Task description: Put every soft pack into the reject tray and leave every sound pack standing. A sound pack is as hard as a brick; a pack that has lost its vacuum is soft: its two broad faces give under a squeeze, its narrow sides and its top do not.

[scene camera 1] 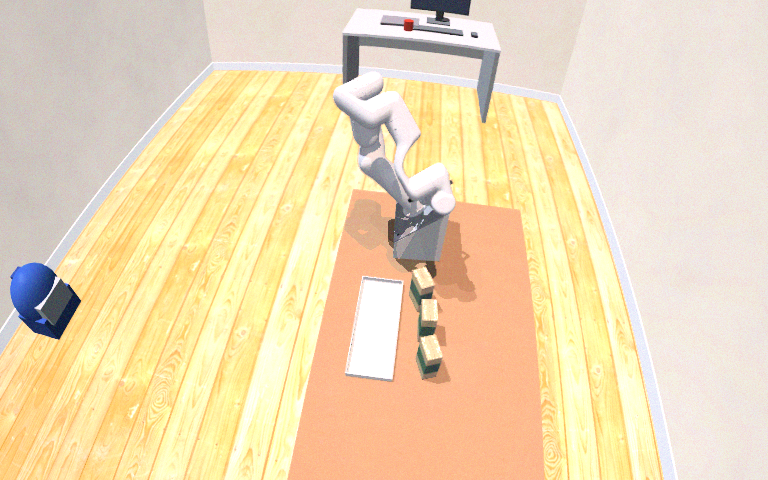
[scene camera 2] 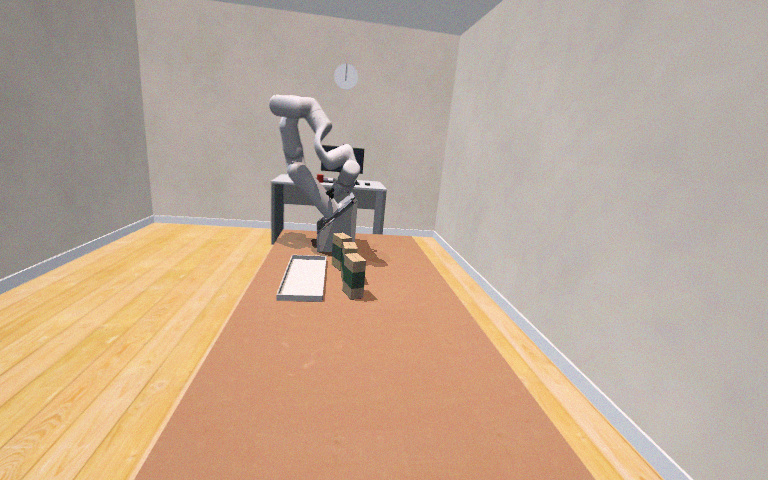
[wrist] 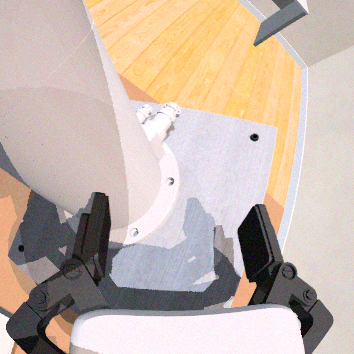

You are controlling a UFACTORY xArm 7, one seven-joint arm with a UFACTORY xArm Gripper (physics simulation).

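Where they show: gripper, fingertip midpoint: (scene camera 2: 338, 193) (wrist: 180, 213); arm's base, link origin: (scene camera 1: 417, 204) (scene camera 2: 333, 212) (wrist: 117, 185).
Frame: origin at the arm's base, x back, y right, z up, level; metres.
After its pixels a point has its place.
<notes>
Three upright packs with tan tops and dark green bands stand in a loose row on the mat: the back pack (scene camera 1: 421, 289) @(z -0.035, x -0.368, y -0.080 m) (scene camera 2: 338, 251) @(z -0.089, x -0.348, y -0.069 m), the middle pack (scene camera 1: 428, 318) @(z -0.026, x -0.481, y -0.121 m) (scene camera 2: 350, 248) @(z -0.028, x -0.483, y -0.125 m) and the front pack (scene camera 1: 429, 356) @(z -0.026, x -0.615, y -0.147 m) (scene camera 2: 353, 276) @(z -0.080, x -0.627, y -0.149 m). Which are soft does not show. The white reject tray (scene camera 1: 375, 328) @(z -0.163, x -0.474, y 0.045 m) (scene camera 2: 304, 277) @(z -0.163, x -0.474, y 0.046 m) lies empty, left of the row. My gripper (wrist: 180, 213) @(z 0.104, x -0.017, y -0.024 m) is open and empty above the arm's base plate, behind the packs; its fingers are hard to make out in the scene views.
The arm's grey pedestal (scene camera 1: 417, 244) @(z -0.080, x -0.131, y -0.031 m) stands just behind the back pack. The orange mat (scene camera 1: 481, 396) @(z -0.166, x -0.651, y -0.347 m) (scene camera 2: 368, 384) @(z -0.167, x -1.047, y -0.216 m) lies under the packs and tray. A white desk (scene camera 1: 362, 25) (scene camera 2: 373, 185) with a monitor and red cup stands at the back. A blue object (scene camera 1: 32, 285) is far left.
</notes>
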